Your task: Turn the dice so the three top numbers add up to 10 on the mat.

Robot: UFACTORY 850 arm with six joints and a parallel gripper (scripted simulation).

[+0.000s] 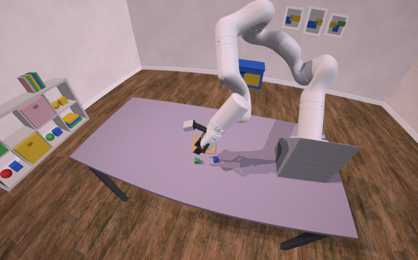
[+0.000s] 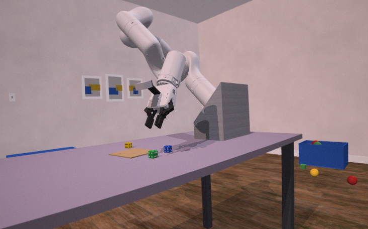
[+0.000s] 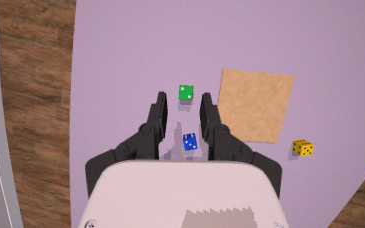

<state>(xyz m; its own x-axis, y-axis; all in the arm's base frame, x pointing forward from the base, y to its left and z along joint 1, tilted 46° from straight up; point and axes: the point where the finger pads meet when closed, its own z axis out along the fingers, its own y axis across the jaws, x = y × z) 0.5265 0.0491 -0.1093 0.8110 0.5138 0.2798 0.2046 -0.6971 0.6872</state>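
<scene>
The green die lies 10 mm ahead of my hand and 110 mm below it. From my hand the other things lie so: blue die: 80 mm behind, 30 mm to the right, 110 mm below; then tan mat: 10 mm ahead, 140 mm to the right, 120 mm below; then yellow die: 40 mm behind, 270 mm to the right, 110 mm below.
</scene>
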